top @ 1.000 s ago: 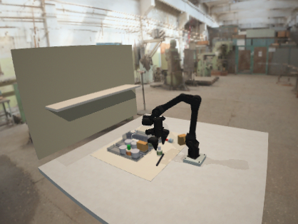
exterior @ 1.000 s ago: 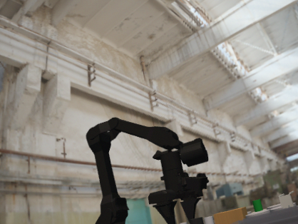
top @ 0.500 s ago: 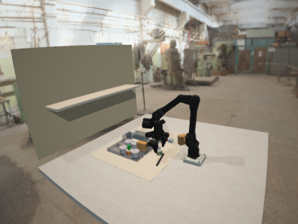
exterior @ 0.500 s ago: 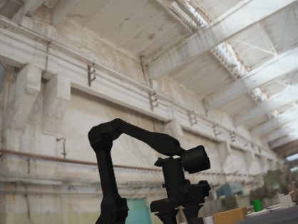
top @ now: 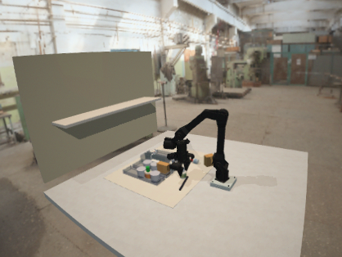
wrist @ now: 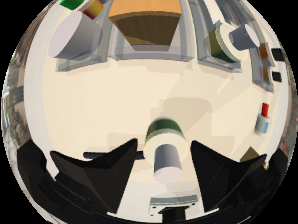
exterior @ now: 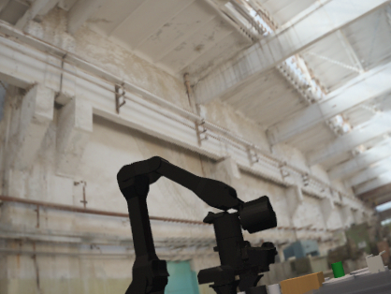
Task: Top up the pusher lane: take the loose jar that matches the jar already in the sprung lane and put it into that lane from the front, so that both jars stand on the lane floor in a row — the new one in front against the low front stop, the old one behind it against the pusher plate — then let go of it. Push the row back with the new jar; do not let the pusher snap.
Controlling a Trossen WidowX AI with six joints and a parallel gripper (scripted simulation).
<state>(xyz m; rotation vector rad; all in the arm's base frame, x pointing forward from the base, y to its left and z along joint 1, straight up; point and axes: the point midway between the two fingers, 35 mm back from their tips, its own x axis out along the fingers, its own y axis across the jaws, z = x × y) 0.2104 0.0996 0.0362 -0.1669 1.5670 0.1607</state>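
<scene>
The black stick lies 50 mm behind my gripper tip, 50 mm to the left of it and 20 mm below it. From my gripper tip the other things lie so: brown box 30 mm behind, 230 mm to the right, 10 mm above; shelf 620 mm ahead, 70 mm to the left, 340 mm above.
</scene>
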